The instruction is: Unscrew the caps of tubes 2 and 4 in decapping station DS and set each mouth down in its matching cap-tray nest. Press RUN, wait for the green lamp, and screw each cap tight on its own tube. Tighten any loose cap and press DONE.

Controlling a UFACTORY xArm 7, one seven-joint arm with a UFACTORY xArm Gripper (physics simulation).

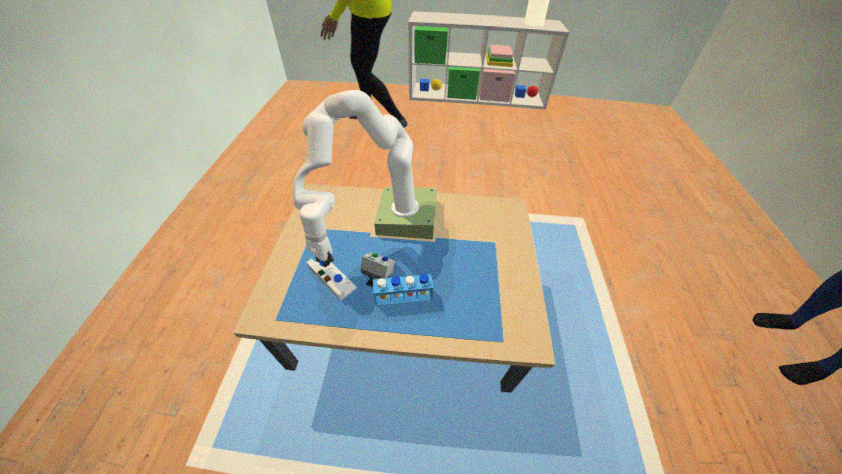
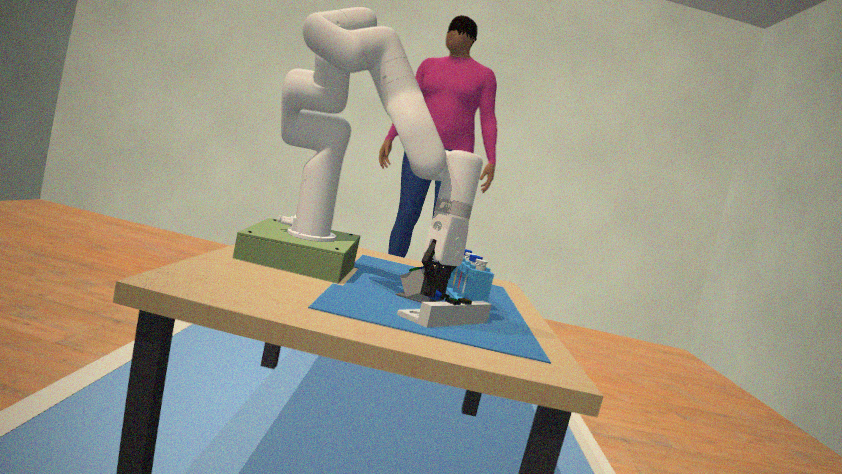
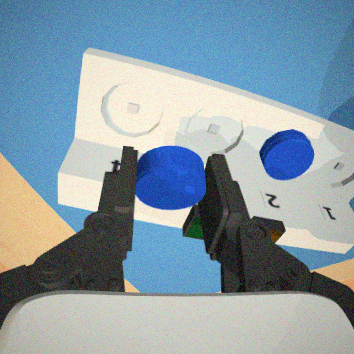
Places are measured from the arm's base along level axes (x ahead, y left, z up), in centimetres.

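Pixels of known places: gripper, fingertip midpoint: [image 1: 323, 262] [image 2: 432, 295] [image 3: 169, 172]; arm's base, origin of the base link: [image 1: 405, 207] [image 2: 311, 235].
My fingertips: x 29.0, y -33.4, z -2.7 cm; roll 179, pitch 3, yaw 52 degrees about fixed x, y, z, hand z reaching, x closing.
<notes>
Ahead of a thing's pixels: the offset from my fingertips to its middle. "spot": to the spot under its first point. Level surfaces: height alone.
My gripper [image 1: 322, 262] [image 2: 436, 294] [image 3: 169, 172] is shut on a blue cap @(dx +0.1, dy +0.0, dz +0.5 cm) [image 3: 171, 185]. It holds the cap over the numbered edge of the white cap tray @(dx +4.2, dy +3.2, dz -2.4 cm) [image 1: 346, 289] [image 2: 454, 316] [image 3: 97, 67]; the gap below it is unclear. Nest 4 @(dx -2.3, dy -1.3, dz -4.5 cm) [image 3: 133, 107] and nest 3 @(dx +1.4, dy +2.3, dz -4.5 cm) [image 3: 213, 131] look empty. Another blue cap @(dx +5.1, dy +5.9, dz -3.8 cm) [image 1: 338, 277] [image 3: 287, 156] sits in the row at nest 2. The light-blue rack @(dx +13.4, dy +32.5, dz +0.1 cm) [image 1: 403, 288] [image 2: 481, 283] holds several tubes with white and blue tops. The grey button box @(dx +0.7, dy +22.0, dz -0.9 cm) [image 1: 377, 269] [image 2: 413, 282] has a green button @(dx -2.3, dy +21.0, dz +1.3 cm) [image 1: 374, 255] and a blue button @(dx -0.3, dy +25.0, dz +1.3 cm) [image 1: 385, 259].
A dark green block @(spot: dx +4.9, dy -0.1, dz +0.2 cm) [image 1: 321, 272] [image 3: 194, 227] and a brown-orange block @(spot: dx +7.9, dy +2.8, dz +0.2 cm) [image 1: 327, 278] [image 3: 276, 234] are at the tray's numbered edge. The items stand on a blue mat @(dz -5.0 cm) [image 1: 465, 312] on a wooden table @(dz -5.4 cm) [image 1: 518, 282]. The green arm base [image 1: 406, 228] [image 2: 294, 253] is behind.
</notes>
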